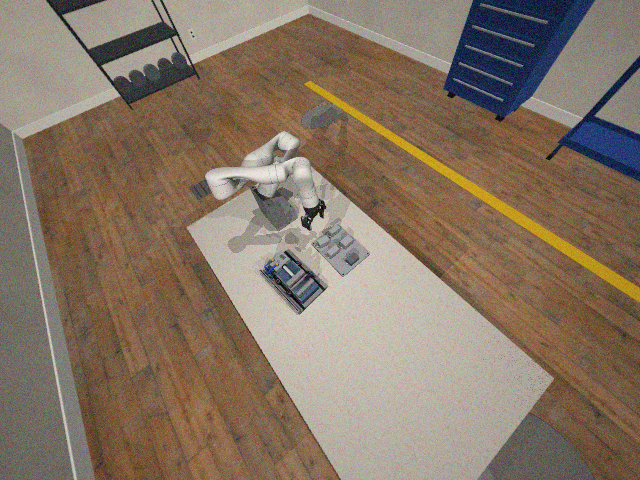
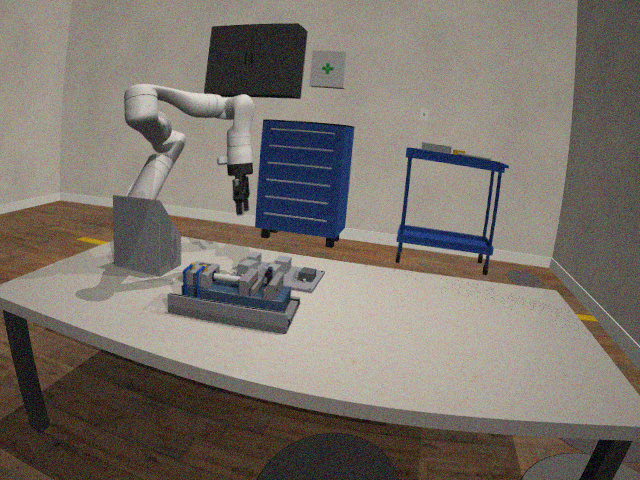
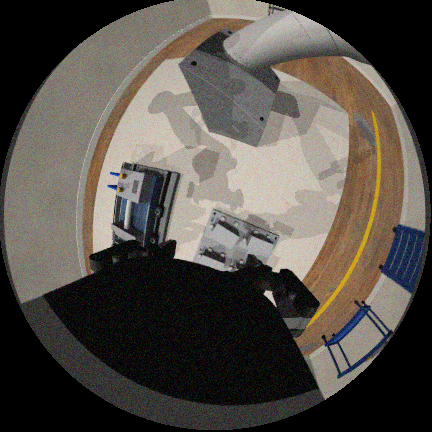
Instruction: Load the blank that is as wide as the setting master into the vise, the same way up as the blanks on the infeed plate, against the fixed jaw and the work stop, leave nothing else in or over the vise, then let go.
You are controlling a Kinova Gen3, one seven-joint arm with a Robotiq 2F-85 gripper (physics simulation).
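The vise has a blue body and grey jaws and sits on a dark-edged base. A small dark part shows between its jaws; I cannot tell what it is. The grey infeed plate lies beside the vise. Several light grey blanks stand on it, among them a near-base blank. Their width differences are too small to tell. A darker block, possibly the setting master, is at the plate's far end. My gripper is open and empty, high above the plate's base-side end.
The grey robot pedestal stands at one end of the white table. Blue and yellow fittings stick up at the vise's pedestal-side end. A blue drawer cabinet and blue cart stand beyond the table.
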